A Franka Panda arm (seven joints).
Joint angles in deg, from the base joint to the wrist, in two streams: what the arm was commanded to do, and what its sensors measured. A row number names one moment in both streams.
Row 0, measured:
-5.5, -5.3, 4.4, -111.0, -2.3, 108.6, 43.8
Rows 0 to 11, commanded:
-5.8, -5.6, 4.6, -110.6, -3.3, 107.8, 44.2
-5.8, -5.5, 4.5, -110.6, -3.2, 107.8, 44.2
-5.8, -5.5, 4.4, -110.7, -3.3, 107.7, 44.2
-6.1, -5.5, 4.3, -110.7, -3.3, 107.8, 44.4
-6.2, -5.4, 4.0, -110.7, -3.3, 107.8, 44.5
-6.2, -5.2, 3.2, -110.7, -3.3, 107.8, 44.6
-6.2, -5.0, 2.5, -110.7, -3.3, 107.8, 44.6
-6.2, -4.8, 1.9, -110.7, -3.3, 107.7, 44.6
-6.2, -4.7, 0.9, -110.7, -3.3, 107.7, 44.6
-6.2, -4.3, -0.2, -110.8, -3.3, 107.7, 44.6
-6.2, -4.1, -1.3, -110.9, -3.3, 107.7, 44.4
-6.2, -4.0, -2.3, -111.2, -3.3, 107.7, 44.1
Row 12, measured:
-6.1, -4.6, 0.2, -111.1, -2.3, 108.6, 43.9
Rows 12 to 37, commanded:
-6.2, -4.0, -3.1, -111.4, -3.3, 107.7, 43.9
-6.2, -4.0, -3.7, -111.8, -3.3, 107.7, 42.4
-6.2, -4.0, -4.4, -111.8, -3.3, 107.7, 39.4
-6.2, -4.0, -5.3, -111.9, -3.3, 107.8, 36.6
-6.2, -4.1, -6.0, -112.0, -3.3, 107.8, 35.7
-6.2, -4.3, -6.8, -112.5, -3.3, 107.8, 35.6
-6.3, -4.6, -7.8, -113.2, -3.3, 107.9, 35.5
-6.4, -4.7, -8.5, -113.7, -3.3, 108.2, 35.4
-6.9, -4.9, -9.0, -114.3, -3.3, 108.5, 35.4
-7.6, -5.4, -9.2, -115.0, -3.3, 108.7, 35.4
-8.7, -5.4, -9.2, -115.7, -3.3, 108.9, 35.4
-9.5, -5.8, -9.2, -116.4, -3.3, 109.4, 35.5
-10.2, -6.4, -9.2, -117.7, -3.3, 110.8, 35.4
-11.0, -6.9, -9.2, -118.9, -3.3, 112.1, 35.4
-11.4, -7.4, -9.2, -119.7, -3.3, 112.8, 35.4
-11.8, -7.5, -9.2, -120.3, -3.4, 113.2, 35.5
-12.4, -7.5, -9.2, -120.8, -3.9, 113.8, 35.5
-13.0, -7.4, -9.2, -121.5, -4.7, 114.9, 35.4
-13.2, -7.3, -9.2, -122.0, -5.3, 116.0, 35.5
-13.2, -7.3, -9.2, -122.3, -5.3, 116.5, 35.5
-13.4, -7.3, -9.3, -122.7, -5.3, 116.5, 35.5
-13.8, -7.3, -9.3, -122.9, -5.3, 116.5, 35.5
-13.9, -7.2, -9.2, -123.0, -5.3, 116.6, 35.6
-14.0, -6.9, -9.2, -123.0, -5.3, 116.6, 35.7
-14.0, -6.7, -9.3, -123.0, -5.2, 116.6, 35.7
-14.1, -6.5, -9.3, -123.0, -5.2, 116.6, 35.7
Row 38, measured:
-13.4, -6.0, -9.8, -121.9, -4.4, 115.4, 35.7
